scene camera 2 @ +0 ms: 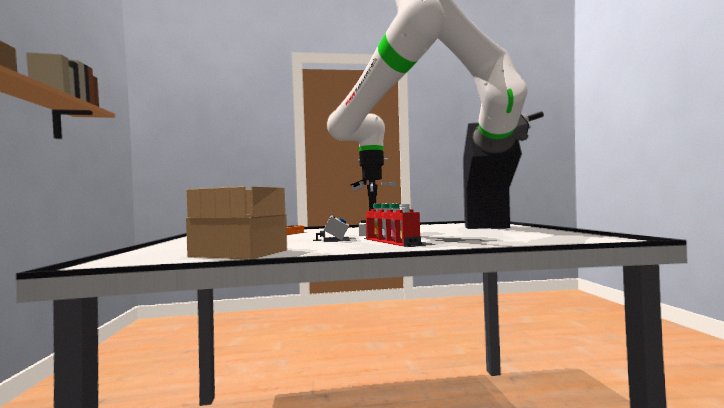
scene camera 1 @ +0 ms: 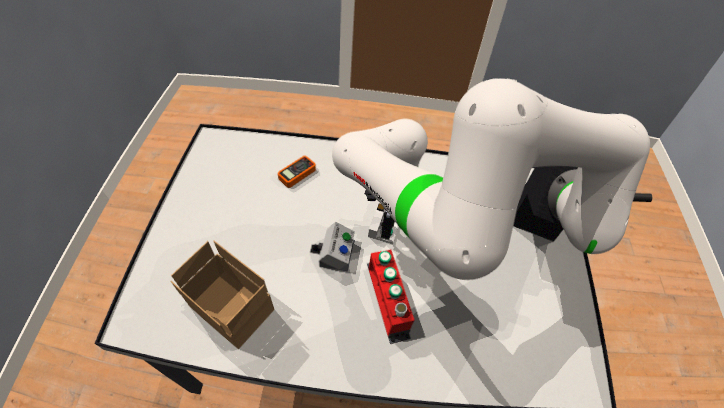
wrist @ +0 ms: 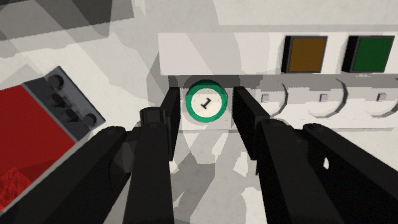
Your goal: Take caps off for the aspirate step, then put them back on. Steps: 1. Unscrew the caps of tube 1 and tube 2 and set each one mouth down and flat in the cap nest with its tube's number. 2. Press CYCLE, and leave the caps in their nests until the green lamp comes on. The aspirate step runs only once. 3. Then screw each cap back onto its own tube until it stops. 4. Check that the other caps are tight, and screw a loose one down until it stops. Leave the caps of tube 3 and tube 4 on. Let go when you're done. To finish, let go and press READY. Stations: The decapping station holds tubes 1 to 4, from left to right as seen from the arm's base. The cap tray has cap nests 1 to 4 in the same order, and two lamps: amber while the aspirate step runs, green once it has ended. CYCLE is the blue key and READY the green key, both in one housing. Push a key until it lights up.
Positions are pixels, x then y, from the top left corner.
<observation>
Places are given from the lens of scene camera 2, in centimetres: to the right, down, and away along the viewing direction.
cardboard box [scene camera 2: 224, 223]: -34, 5, 84
</observation>
